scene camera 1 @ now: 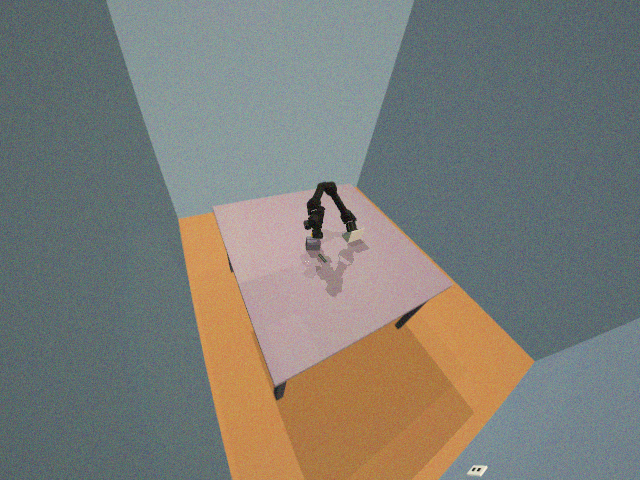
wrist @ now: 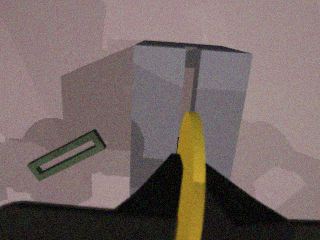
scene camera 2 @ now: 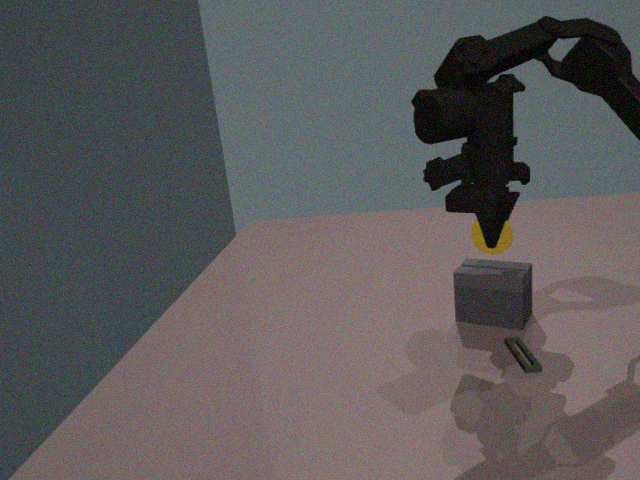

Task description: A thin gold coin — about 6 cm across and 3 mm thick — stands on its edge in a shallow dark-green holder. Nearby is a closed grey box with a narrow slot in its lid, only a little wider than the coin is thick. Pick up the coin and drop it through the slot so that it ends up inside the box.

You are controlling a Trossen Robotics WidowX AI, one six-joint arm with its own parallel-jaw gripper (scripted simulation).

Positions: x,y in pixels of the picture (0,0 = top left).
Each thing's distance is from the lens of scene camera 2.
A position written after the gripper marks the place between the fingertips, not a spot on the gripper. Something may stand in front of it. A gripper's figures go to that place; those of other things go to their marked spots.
gripper (scene camera 2: pixel 492 247): 81 cm
gold coin (scene camera 2: pixel 505 240): 80 cm
